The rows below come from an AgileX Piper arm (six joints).
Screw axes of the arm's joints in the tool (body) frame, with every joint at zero. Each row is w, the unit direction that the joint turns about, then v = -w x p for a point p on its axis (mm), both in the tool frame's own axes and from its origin. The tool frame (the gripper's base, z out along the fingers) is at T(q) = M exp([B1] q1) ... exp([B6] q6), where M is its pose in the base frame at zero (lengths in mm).
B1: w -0.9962 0 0.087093 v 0.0 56.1 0.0
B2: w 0 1 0 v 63.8 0.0 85.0
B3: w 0 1 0 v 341.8 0.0 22.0
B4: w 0 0 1 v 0.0 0.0 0.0
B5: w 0 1 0 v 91.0 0.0 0.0
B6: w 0 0 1 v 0.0 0.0 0.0
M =
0.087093 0 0.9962 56.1
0 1 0 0.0
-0.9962 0 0.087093 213.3
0 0 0 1
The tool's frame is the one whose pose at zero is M.
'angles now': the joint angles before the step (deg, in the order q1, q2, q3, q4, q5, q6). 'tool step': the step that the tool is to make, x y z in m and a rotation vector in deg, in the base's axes. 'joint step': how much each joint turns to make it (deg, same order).
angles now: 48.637, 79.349, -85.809, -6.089, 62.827, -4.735
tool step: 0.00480, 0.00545, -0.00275, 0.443, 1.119, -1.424
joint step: -0.001, 1.462, -0.881, 0.001, -0.002, 1.827
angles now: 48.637, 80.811, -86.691, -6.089, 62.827, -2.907
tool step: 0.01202, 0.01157, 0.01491, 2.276, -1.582, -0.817
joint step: -0.217, 3.465, -6.394, -0.137, 0.245, 0.710
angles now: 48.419, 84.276, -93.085, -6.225, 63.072, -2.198
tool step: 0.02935, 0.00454, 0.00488, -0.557, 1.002, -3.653
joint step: -3.284, 5.723, -7.776, 0.192, 3.175, 0.119
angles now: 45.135, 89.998, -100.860, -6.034, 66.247, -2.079
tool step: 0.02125, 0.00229, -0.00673, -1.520, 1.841, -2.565
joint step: -2.187, 4.051, -3.825, 0.000, 2.185, 0.202
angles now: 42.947, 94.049, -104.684, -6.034, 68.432, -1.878
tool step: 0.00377, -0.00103, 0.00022, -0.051, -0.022, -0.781
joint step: -0.486, 0.516, -0.702, -0.227, 0.233, 0.265
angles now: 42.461, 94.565, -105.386, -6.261, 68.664, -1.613
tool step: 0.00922, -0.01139, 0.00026, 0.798, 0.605, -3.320
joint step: -2.462, -0.001, -0.083, 0.302, 0.131, 1.170
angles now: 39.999, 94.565, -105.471, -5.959, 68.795, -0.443
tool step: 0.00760, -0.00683, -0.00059, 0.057, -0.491, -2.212
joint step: -1.475, 0.226, -0.034, -0.732, -0.535, 0.751
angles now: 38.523, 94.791, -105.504, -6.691, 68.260, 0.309
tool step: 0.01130, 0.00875, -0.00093, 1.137, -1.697, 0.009
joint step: 0.001, 2.431, -2.411, -0.239, -2.048, 0.207
